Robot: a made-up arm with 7 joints. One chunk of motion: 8 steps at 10 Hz.
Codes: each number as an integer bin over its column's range. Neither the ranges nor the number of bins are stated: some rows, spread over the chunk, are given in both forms.
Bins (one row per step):
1: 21 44 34 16 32 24 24
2: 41 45 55 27 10 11 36
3: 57 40 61 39 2 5 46
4: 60 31 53 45 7 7 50
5: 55 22 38 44 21 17 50
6: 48 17 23 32 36 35 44
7: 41 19 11 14 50 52 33
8: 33 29 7 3 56 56 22
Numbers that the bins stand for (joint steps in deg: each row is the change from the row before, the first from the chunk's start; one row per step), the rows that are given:
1: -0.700 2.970 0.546 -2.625 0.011 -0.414 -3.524
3: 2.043 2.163 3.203 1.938 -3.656 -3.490 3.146
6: 1.357 -2.473 -0.537 0.549 0.500 1.367 2.540
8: 0.214 -0.054 -2.111 -5.205 2.944 4.767 -4.130
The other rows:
2: 0.824 3.171 2.613 -0.443 -2.678 -2.519 0.114
4: 2.271 0.349 2.416 3.129 -3.044 -3.167 4.359
5: 1.890 -1.465 0.940 2.930 -1.333 -1.548 4.359
7: 0.824 -2.070 -1.717 -3.022 2.211 4.119 -0.795

